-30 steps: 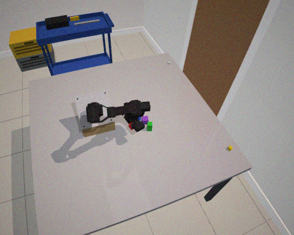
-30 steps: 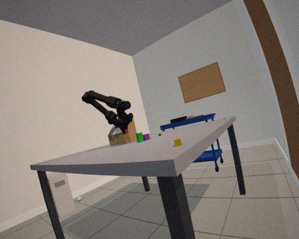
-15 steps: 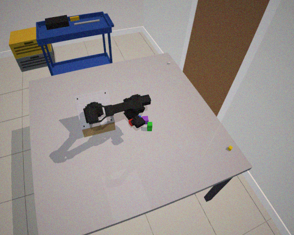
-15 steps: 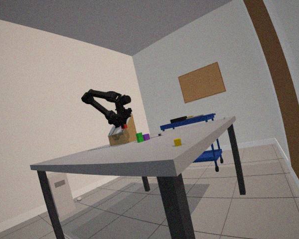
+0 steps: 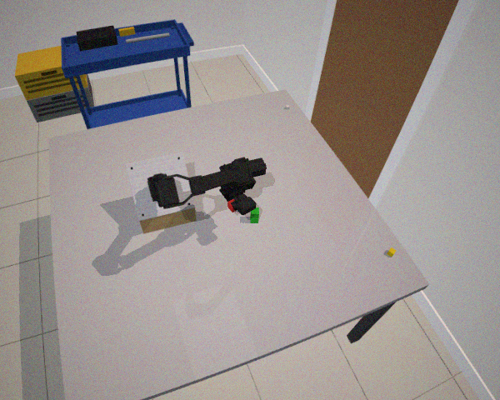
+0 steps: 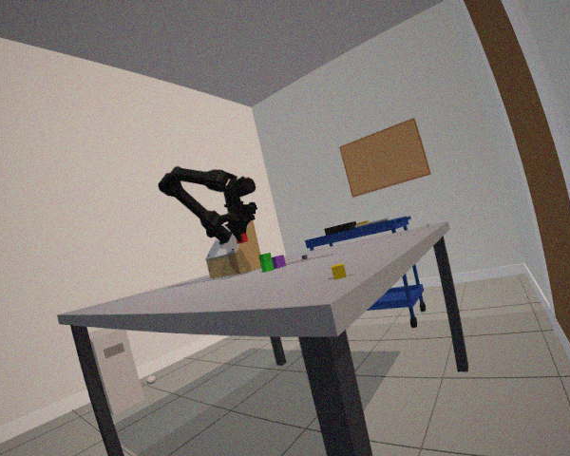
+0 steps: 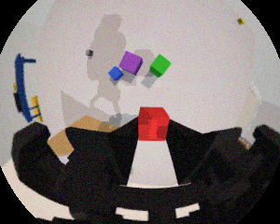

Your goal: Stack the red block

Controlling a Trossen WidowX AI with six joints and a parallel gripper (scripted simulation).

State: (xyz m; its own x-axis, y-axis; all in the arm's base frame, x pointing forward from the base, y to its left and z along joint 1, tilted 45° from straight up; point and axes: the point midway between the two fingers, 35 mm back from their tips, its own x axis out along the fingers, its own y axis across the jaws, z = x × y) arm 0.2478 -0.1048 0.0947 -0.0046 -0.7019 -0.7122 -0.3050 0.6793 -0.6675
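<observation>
My gripper tip is 110 mm above the purple block, 80 mm short of it and 70 mm to the right of it. From my gripper tip the other things lie so: red block (10 mm above); blue block (110 mm to the left, 110 mm below, 50 mm ahead); yellow block (550 mm ahead, 310 mm to the right, 120 mm below).
</observation>
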